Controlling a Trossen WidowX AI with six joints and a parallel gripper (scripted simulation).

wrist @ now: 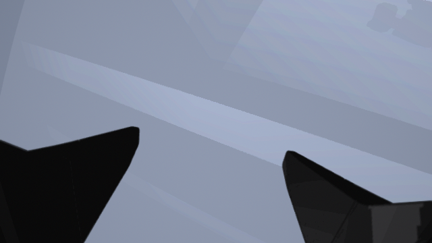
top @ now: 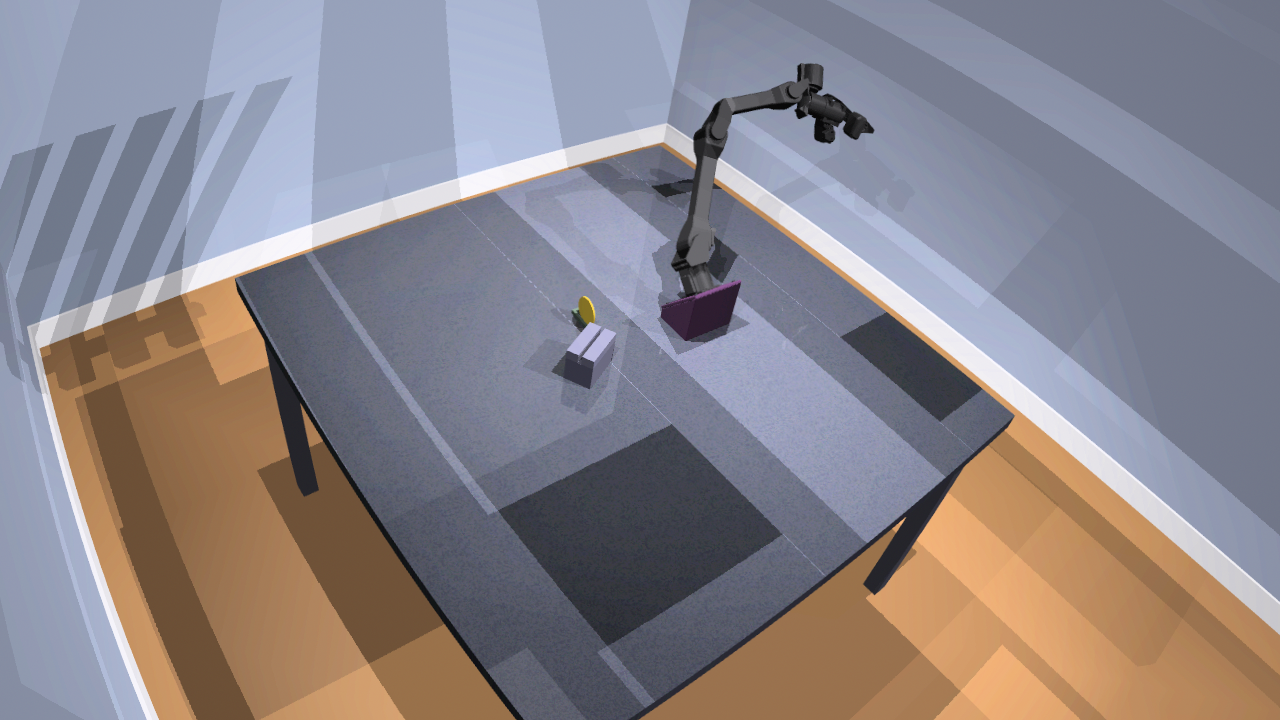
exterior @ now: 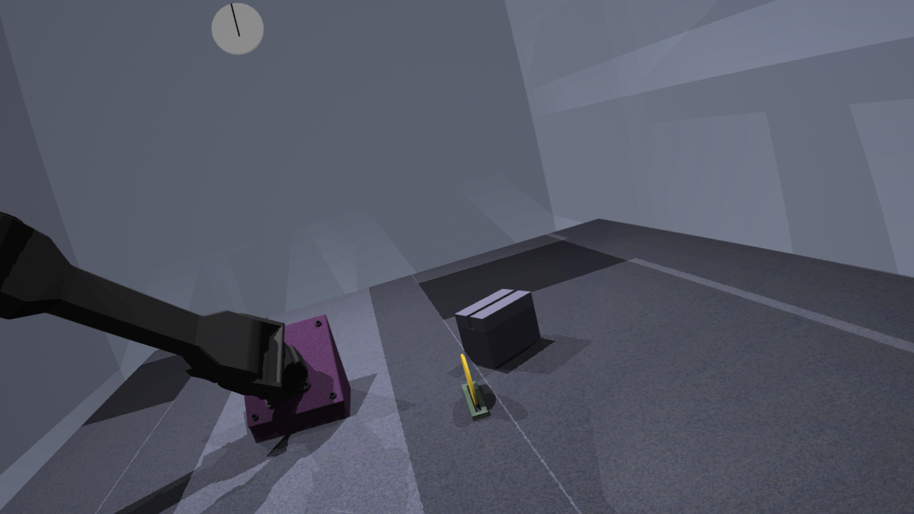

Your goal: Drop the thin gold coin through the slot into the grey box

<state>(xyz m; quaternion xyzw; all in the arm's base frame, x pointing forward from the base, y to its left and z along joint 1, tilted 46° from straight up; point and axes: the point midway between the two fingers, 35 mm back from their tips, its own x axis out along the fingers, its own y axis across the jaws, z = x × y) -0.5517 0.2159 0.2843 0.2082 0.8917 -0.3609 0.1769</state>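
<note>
My gripper tip is 850 mm short of the gold coin, 290 mm above it and 90 mm to the left of it.
</note>
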